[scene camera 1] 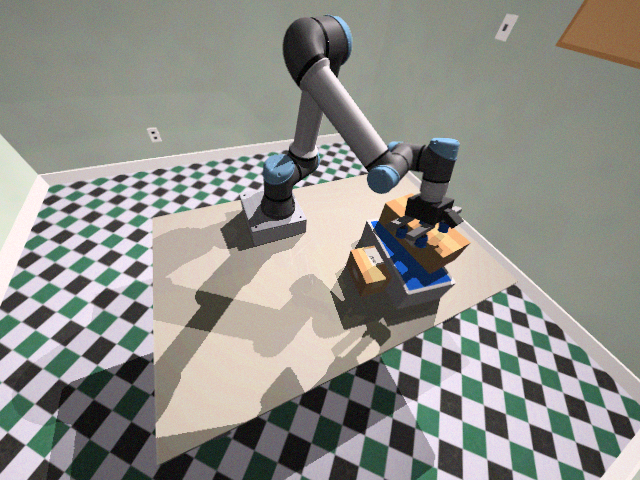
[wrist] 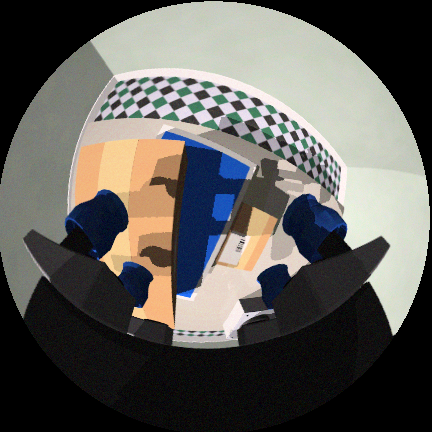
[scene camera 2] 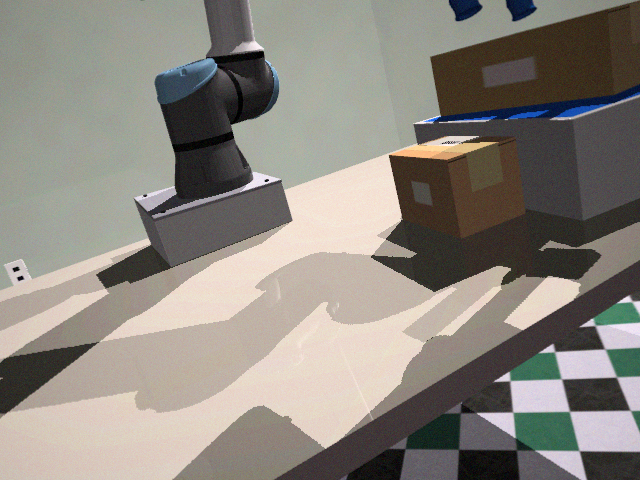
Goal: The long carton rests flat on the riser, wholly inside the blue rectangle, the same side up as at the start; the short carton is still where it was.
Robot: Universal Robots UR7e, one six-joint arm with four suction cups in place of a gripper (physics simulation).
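Places are measured from the arm's base along level axes (x ahead, y left, z up), in centimetres.
Pixels of known places: hand at its tool point: (wrist: 204,255); arm's base at its link origin: (scene camera 1: 278,207) (scene camera 2: 216,186).
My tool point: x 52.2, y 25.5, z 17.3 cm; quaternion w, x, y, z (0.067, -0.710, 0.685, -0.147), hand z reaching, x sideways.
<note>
Ahead of a thing's pixels: the offset from my tool point to its top centre. Level surfaces: height alone.
The long carton {dx -4.5, dy +11.0, dz -4.2 cm} (scene camera 1: 447,253) (scene camera 2: 563,62) (wrist: 150,220) appears to lie flat on the riser {dx -2.9, dy +4.3, dz -14.5 cm} (scene camera 1: 423,298) (scene camera 2: 547,155). It is turned slightly to the blue rectangle {dx -2.9, dy +4.3, dz -14.5 cm} (scene camera 1: 400,266) (scene camera 2: 527,114) (wrist: 200,200), with bare blue along the side by the short carton. In scene camera 1 and the wrist view its other long side appears to reach past the riser's edge, which it hides. The short carton {dx -6.5, dy -12.0, dz -16.2 cm} (scene camera 1: 368,271) (scene camera 2: 439,201) (wrist: 260,220) stands on the table beside the riser, label up. My gripper (scene camera 1: 422,233) (scene camera 2: 493,7) (wrist: 205,250) is open, its cups apart from and above the long carton.
The arm's grey base block (scene camera 1: 279,232) (scene camera 2: 217,222) stands on the table {dz -26.5 cm} (scene camera 1: 206,403) (scene camera 2: 320,372). The riser stands near the table's far right end. The walls rise beyond the checkered floor.
</note>
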